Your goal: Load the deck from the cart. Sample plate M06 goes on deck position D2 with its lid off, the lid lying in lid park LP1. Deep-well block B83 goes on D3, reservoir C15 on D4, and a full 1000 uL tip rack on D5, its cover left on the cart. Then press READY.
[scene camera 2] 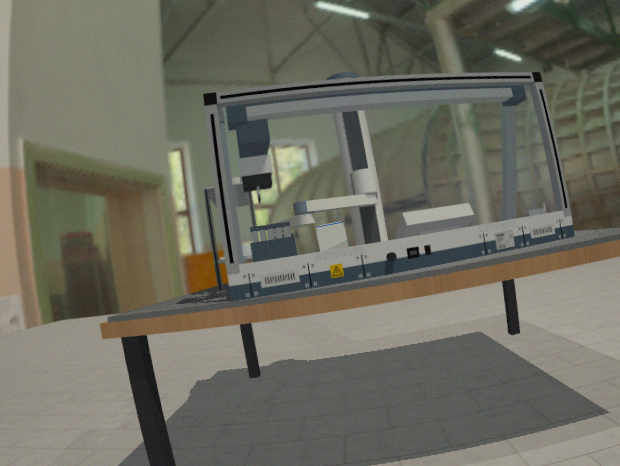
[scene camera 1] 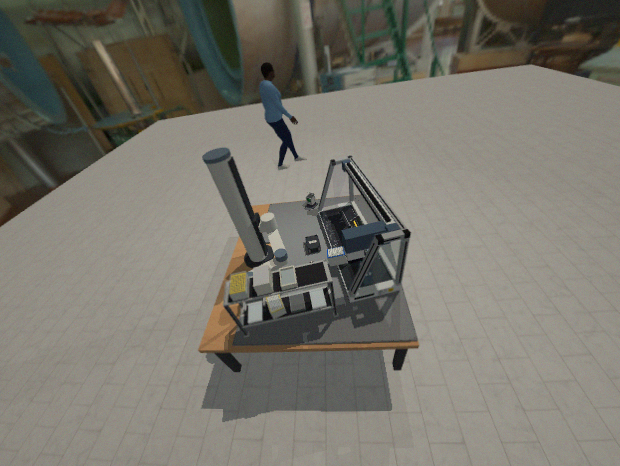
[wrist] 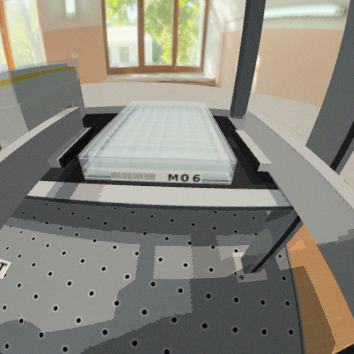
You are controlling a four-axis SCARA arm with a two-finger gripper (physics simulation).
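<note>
Sample plate M06 [wrist: 157,140], clear with its lid on, lies flat on a shelf of the cart [wrist: 165,194] [scene camera 1: 235,318] in the wrist view. A pale plate [scene camera 1: 255,311] at the left of the cart's lower shelf appears to be the same one. My gripper [wrist: 161,118] is open, with one finger on each side of M06 and a visible gap on both sides; nothing is held. The gripper is hidden behind the cart in scene camera 1 and cannot be made out in scene camera 2. Labels for B83 and C15 are not readable. The deck [scene camera 1: 333,225] lies under the gantry frame.
A grey rack [wrist: 42,100] [scene camera 1: 274,304] stands beside M06. Dark cart posts [wrist: 247,55] rise close on the right in the wrist view. The upper shelf bears a yellow-topped rack [scene camera 1: 238,284] and a white box [scene camera 1: 261,279]. The gantry head [scene camera 1: 364,235] [scene camera 2: 253,137] hangs over the deck.
</note>
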